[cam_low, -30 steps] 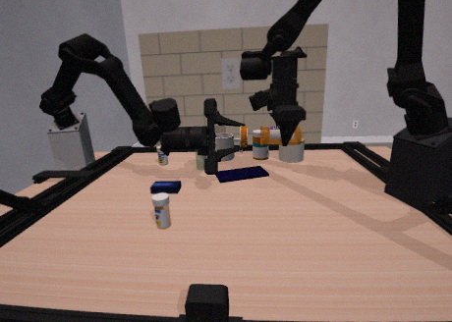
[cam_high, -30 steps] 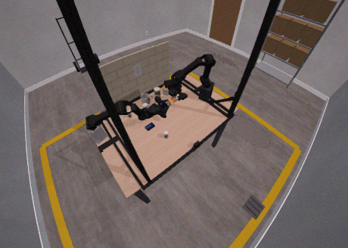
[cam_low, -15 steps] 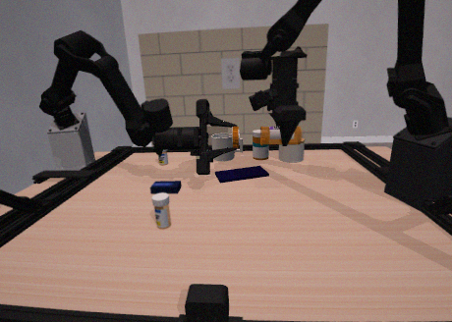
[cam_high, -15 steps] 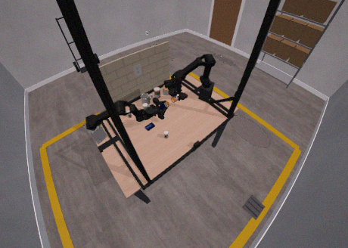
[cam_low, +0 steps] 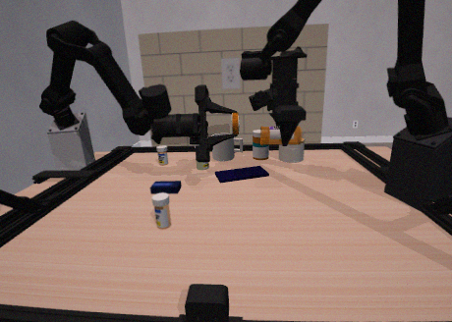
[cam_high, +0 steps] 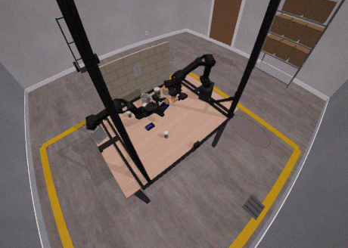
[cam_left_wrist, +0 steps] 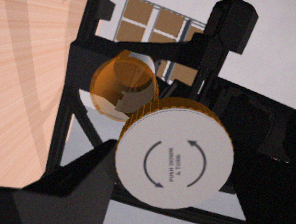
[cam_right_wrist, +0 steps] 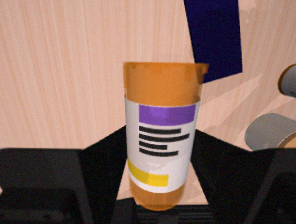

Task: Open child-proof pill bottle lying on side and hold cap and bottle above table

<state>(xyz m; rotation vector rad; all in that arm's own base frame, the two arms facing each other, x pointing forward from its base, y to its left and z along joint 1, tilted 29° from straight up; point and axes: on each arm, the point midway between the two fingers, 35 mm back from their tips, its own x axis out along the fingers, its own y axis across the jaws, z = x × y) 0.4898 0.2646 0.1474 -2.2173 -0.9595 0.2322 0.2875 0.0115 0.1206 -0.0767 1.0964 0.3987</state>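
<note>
The white push-and-turn cap is 3 cm to the right of my left hand and 1 cm ahead of it. The rest, counted from my left hand: brick panel 37 cm ahead, 8 cm to the left, 5 cm above.
</note>
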